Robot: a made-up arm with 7 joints. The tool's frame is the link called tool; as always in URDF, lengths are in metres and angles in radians. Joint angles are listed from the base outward. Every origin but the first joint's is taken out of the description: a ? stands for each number. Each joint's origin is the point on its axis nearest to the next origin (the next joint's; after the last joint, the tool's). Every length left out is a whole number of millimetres.
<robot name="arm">
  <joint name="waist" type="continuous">
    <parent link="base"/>
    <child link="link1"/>
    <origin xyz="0 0 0.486" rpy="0 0 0"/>
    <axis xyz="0 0 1"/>
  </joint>
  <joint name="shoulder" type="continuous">
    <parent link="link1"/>
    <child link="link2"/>
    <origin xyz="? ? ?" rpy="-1.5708 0 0"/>
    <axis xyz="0 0 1"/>
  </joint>
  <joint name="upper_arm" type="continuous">
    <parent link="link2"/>
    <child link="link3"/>
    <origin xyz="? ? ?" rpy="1.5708 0 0"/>
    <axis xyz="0 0 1"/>
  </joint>
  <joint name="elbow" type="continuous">
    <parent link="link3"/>
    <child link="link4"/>
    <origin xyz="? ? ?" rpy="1.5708 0 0"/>
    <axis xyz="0 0 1"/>
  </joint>
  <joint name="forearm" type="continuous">
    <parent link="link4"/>
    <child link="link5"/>
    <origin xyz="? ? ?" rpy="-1.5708 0 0"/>
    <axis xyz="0 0 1"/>
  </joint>
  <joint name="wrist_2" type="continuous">
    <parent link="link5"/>
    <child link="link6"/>
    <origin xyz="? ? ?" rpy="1.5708 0 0"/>
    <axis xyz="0 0 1"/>
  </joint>
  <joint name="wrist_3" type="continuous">
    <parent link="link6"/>
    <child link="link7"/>
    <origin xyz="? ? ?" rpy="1.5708 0 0"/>
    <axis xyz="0 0 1"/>
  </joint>
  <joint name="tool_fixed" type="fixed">
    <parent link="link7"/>
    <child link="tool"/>
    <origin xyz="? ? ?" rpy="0 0 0"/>
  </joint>
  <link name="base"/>
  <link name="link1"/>
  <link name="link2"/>
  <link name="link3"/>
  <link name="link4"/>
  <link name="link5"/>
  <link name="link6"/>
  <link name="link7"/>
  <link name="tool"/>
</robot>
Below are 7 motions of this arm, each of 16 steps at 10 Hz.
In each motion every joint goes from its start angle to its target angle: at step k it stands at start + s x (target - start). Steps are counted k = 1, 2, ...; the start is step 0. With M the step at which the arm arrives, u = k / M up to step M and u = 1 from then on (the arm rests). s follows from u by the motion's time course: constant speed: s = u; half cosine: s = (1 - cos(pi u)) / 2; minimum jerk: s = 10 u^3 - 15 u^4 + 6 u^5.
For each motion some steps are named. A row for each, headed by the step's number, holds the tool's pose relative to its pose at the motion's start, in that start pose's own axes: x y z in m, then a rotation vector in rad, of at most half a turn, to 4 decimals.
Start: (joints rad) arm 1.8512 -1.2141 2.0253 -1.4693 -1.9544 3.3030 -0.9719
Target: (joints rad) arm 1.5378 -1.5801 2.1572 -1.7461 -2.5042 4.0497 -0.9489
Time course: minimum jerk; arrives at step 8
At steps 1, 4, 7, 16:
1: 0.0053 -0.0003 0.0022 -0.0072 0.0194 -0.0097
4: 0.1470 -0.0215 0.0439 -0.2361 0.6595 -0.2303
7: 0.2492 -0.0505 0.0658 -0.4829 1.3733 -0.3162
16: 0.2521 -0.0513 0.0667 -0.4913 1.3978 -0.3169

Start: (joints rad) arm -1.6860 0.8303 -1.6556 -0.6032 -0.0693 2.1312 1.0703
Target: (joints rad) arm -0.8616 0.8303 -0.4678 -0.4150 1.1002 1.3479 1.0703
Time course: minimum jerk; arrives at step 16
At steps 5, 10, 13, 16:
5: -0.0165 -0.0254 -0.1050 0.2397 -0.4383 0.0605
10: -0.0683 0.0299 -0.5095 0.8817 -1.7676 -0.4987
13: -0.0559 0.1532 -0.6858 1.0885 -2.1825 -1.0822
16: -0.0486 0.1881 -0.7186 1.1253 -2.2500 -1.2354

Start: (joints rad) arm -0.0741 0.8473 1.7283 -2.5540 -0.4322 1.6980 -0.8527
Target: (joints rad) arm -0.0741 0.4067 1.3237 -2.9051 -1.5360 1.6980 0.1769
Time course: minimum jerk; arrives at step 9
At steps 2, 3, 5, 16:
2: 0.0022 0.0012 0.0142 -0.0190 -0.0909 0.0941
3: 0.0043 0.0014 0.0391 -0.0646 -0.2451 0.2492
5: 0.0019 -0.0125 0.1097 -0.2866 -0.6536 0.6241
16: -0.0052 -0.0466 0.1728 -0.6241 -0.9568 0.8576

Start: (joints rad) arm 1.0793 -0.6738 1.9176 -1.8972 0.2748 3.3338 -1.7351
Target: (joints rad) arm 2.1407 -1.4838 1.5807 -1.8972 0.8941 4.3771 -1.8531
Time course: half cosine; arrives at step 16
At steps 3, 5, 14, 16:
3: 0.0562 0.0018 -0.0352 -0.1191 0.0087 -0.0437
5: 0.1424 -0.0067 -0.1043 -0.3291 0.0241 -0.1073
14: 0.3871 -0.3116 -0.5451 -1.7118 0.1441 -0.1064
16: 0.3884 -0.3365 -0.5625 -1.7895 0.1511 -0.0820

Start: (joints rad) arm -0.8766 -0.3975 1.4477 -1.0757 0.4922 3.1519 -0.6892
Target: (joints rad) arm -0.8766 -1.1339 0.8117 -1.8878 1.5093 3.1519 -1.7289
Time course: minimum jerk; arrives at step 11
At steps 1, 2, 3, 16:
1: -0.0009 -0.0022 0.0005 -0.0005 -0.0049 -0.0063
2: -0.0065 -0.0147 0.0031 -0.0039 -0.0334 -0.0435
3: -0.0195 -0.0396 0.0062 -0.0158 -0.0941 -0.1235
16: -0.1265 -0.1553 -0.1646 -0.4460 -0.5431 -0.7591

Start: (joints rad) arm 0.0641 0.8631 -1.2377 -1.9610 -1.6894 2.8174 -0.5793
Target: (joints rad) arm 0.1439 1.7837 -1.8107 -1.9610 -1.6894 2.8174 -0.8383
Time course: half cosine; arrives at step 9
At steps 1, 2, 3, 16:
1: 0.0074 0.0006 0.0050 0.0160 -0.0179 -0.0289
2: 0.0276 0.0016 0.0189 0.0609 -0.0712 -0.1118
3: 0.0556 0.0008 0.0383 0.1266 -0.1572 -0.2375
16: 0.1620 -0.0131 0.0955 0.4270 -0.7414 -0.8969

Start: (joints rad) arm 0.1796 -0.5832 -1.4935 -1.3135 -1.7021 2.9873 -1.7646
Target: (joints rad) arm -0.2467 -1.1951 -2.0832 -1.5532 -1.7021 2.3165 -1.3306
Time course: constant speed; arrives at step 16
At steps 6, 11, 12, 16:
6: 0.0754 -0.2750 0.0245 0.6209 0.1564 0.2964
11: 0.1860 -0.4911 -0.0391 1.1249 0.2656 0.5521
12: 0.2134 -0.5290 -0.0601 1.2237 0.2872 0.6022
16: 0.3379 -0.6530 -0.1645 1.6098 0.3800 0.7933

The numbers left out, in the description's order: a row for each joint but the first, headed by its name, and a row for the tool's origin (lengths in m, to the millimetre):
shoulder: 0 0 0
upper_arm: 0 -0.483 0
elbow: 0.059 0 0
forearm: -0.067 0.312 0
wrist_2: 0 0 0
wrist_3: 0.133 0 0
tool: 0 0 0

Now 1 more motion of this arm.
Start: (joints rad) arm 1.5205 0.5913 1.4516 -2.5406 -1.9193 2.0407 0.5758
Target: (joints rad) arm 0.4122 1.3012 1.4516 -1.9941 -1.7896 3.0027 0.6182
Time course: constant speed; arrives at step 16
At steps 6, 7, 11, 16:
6: -0.1736 0.1214 0.0786 0.2261 0.1230 0.6481
7: -0.2154 0.1328 0.0873 0.2338 0.1514 0.7624
11: -0.4057 0.1367 0.0978 0.1688 0.2815 1.2155
16: -0.6446 0.0310 0.0455 -0.1408 0.4645 1.7184

